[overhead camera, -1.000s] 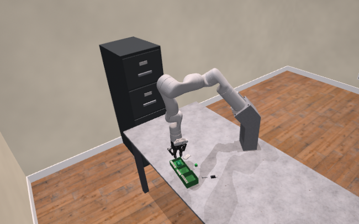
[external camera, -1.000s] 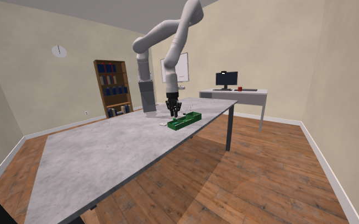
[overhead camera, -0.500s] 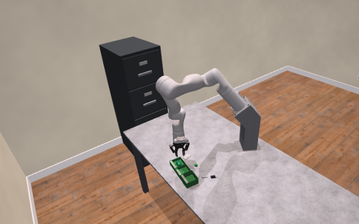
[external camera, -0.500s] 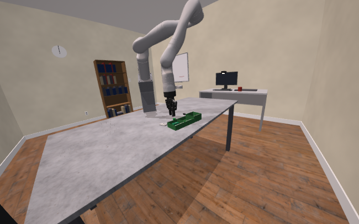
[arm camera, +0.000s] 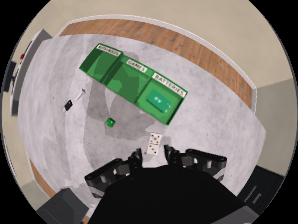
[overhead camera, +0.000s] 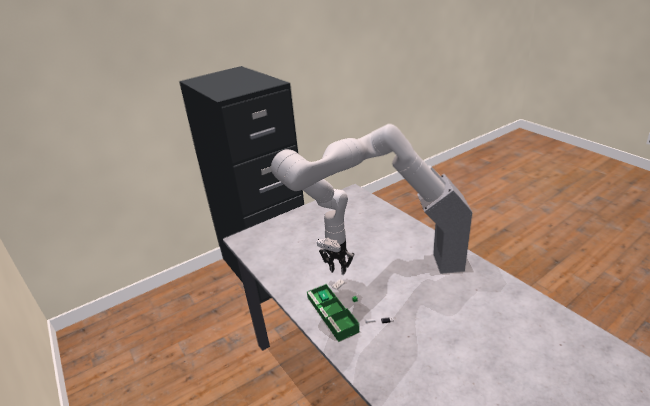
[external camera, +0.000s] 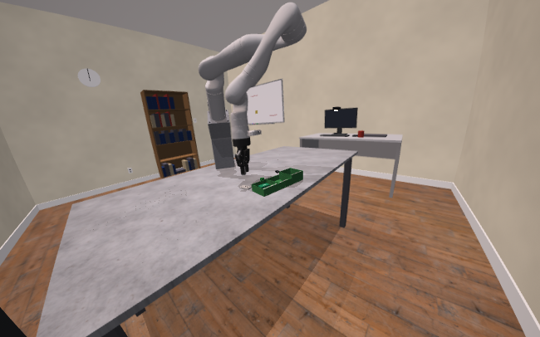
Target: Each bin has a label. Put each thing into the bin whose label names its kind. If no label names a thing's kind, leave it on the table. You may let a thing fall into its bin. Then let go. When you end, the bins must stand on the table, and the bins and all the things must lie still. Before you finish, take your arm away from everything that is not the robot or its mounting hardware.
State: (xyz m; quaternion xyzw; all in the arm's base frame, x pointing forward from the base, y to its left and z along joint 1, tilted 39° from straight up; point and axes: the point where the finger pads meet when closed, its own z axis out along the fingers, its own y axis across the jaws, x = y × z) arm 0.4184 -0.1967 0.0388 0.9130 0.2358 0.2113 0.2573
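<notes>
The white piece is 80 mm below my hand and 10 mm to the right of it. From my hand the other things lie so: grey pin (210 mm to the left, 80 mm below, 70 mm ahead); then green bin row (130 mm ahead, 90 mm to the left, 70 mm below); then small green cube (100 mm to the left, 80 mm below, 20 mm ahead).
</notes>
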